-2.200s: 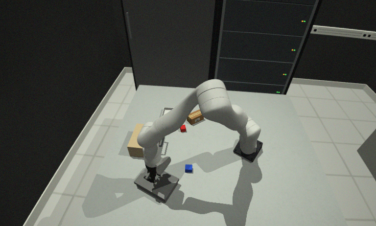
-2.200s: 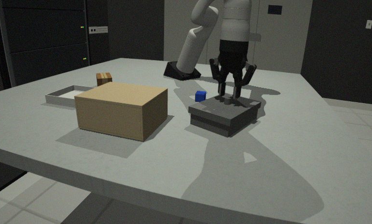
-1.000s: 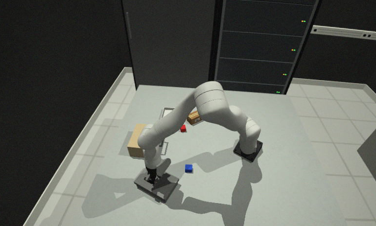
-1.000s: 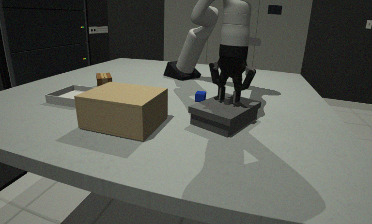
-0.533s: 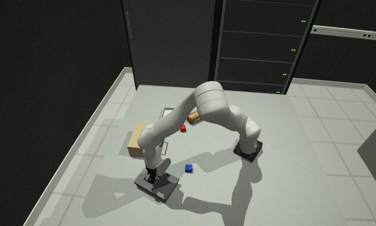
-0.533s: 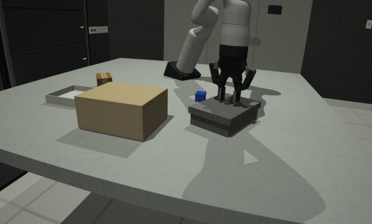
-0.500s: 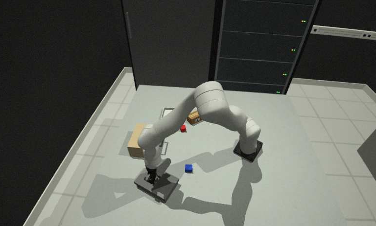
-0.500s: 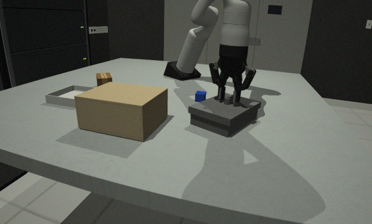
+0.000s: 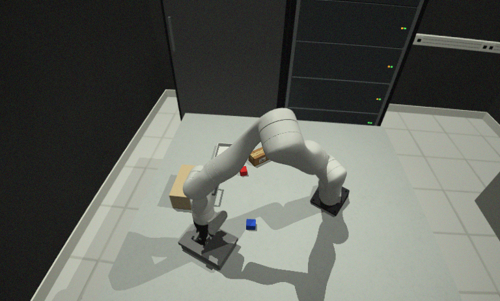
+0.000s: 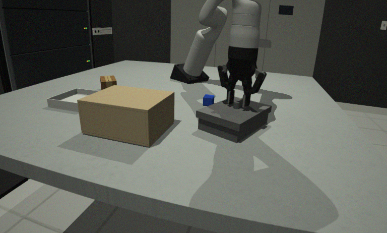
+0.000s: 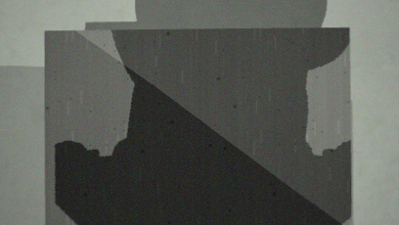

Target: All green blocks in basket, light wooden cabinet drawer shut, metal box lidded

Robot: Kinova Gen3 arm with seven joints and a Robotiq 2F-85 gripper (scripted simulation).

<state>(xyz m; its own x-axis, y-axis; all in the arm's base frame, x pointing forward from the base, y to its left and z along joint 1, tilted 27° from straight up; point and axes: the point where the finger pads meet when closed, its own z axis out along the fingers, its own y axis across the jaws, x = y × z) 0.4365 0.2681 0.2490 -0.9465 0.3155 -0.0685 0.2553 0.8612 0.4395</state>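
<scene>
Now: hand 3 cm above the lid. Also, from my hand: light wooden cabinet 24 cm to the right, 15 cm ahead, 3 cm below; cabinet drawer 24 cm to the right, 14 cm ahead, 4 cm below; red block 43 cm to the right, 6 cm below, 3 cm behind.
</scene>
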